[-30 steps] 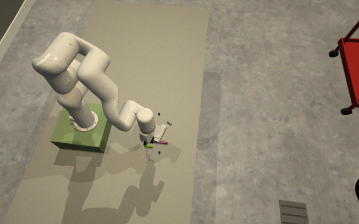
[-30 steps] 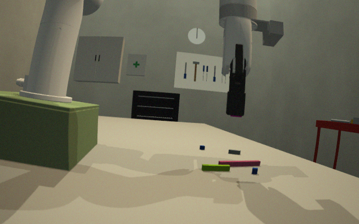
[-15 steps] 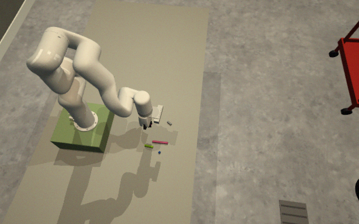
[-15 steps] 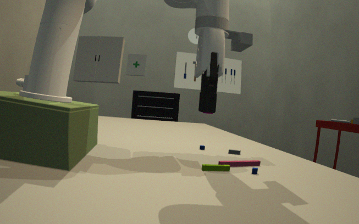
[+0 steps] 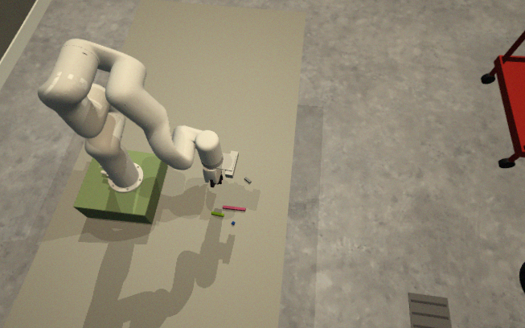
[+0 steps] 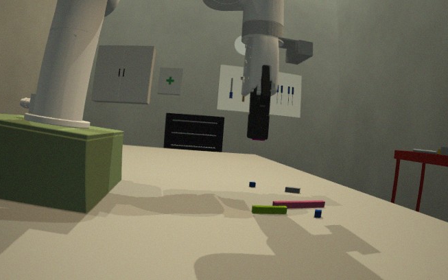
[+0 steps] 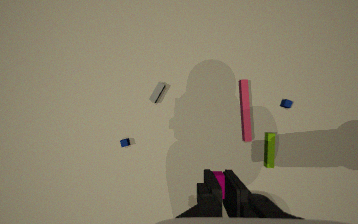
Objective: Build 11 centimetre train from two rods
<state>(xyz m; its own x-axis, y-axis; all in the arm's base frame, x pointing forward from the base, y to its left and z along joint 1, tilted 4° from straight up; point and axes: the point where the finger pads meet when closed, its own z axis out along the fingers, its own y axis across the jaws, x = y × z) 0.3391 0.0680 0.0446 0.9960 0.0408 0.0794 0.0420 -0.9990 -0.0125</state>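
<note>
The pink rod lies 7 cm ahead of my hand, 6 cm to the right of it and 12 cm below it. The rest, counted from my hand: grey rod 9 cm ahead, 7 cm to the left, 12 cm below; then magenta rod 2 cm below; then lime rod 2 cm ahead, 10 cm to the right, 12 cm below.
</note>
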